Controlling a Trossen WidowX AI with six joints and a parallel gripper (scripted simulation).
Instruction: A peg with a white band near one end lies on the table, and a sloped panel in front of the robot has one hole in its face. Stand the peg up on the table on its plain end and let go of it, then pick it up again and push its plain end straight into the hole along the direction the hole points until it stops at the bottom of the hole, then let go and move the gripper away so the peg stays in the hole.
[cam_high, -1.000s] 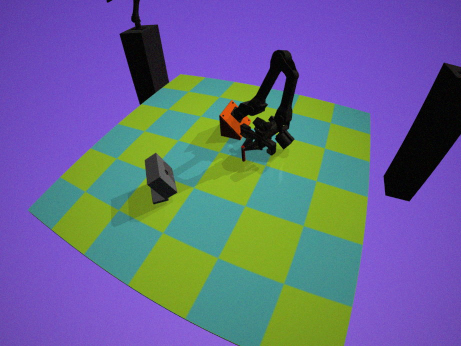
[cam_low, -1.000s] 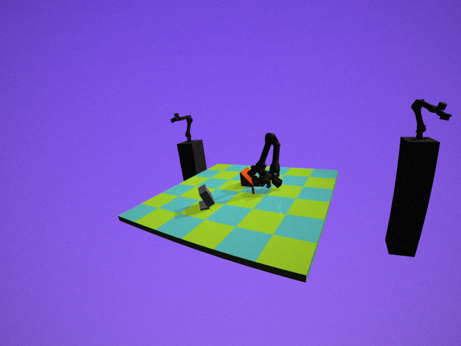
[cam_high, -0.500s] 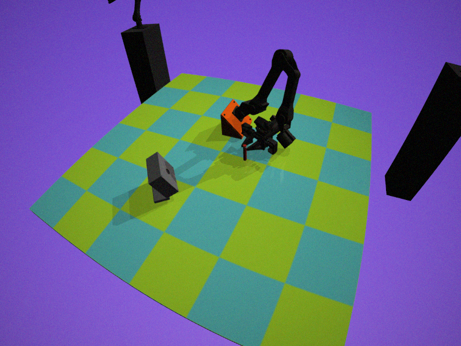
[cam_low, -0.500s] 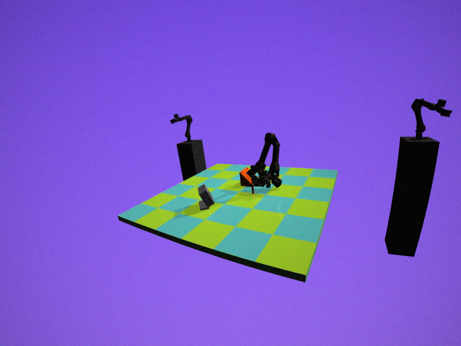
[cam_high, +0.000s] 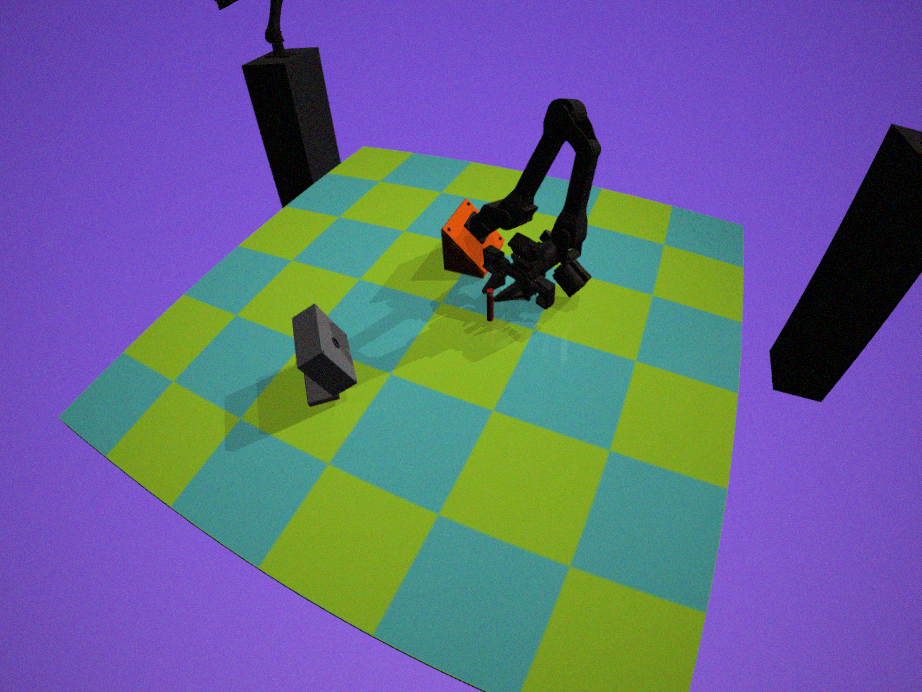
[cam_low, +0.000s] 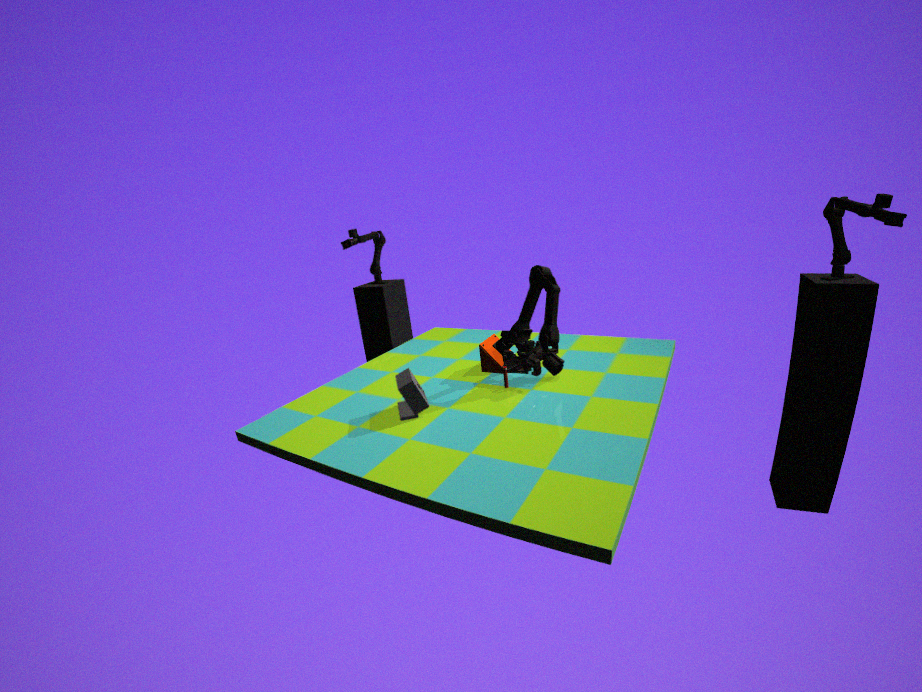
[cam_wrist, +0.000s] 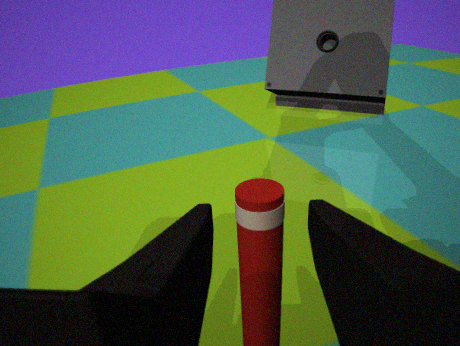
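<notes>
Now: gripper tip 10 mm above the peg. Also, from my gripper tip: grey foot: 250 mm ahead, 260 mm to the right, 60 mm below; then grey sloped panel: 240 mm ahead, 240 mm to the right.
</notes>
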